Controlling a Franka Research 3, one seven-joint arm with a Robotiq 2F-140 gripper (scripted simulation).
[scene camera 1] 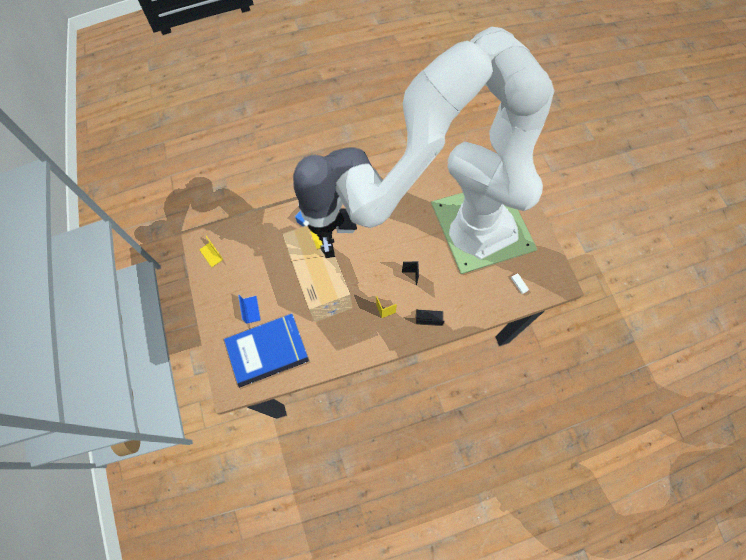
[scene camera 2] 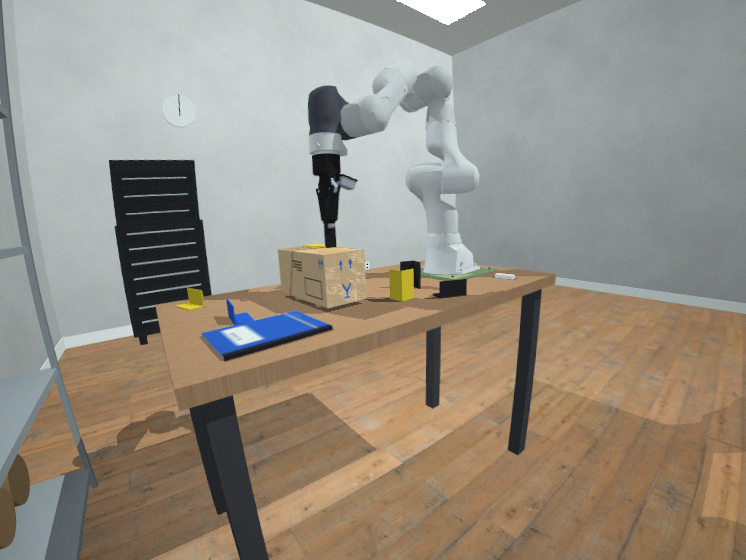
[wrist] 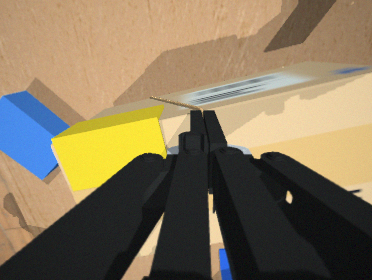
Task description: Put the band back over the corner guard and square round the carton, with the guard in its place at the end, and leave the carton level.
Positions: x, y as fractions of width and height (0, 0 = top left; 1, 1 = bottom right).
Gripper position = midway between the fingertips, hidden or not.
I see my gripper (scene camera 2: 0.44, 0.44), a cardboard carton (scene camera 1: 0.43, 0.51), a yellow corner guard (wrist: 0.25, 0.54) and a yellow corner guard (scene camera 2: 0.54, 0.50).
The cardboard carton is seen too in the wrist view (wrist: 0.83, 0.40). My gripper is seen too in the wrist view (wrist: 0.54, 0.46).
